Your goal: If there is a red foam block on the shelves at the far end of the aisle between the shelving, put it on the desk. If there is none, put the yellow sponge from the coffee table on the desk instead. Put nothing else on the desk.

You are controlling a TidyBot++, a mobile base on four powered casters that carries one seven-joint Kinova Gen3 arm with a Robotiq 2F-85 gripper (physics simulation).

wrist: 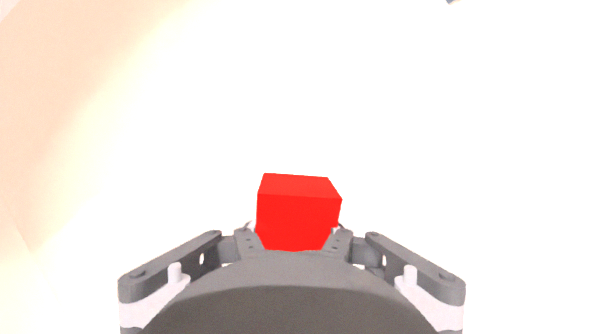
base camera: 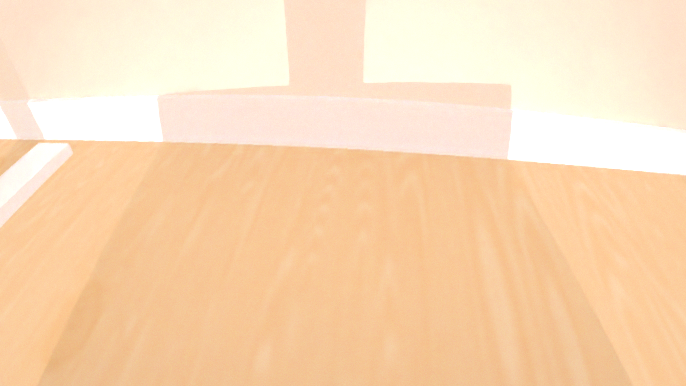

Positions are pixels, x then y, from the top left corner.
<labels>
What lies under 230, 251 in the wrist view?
My gripper.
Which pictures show the red foam block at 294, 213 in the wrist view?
The wrist view only.
</labels>
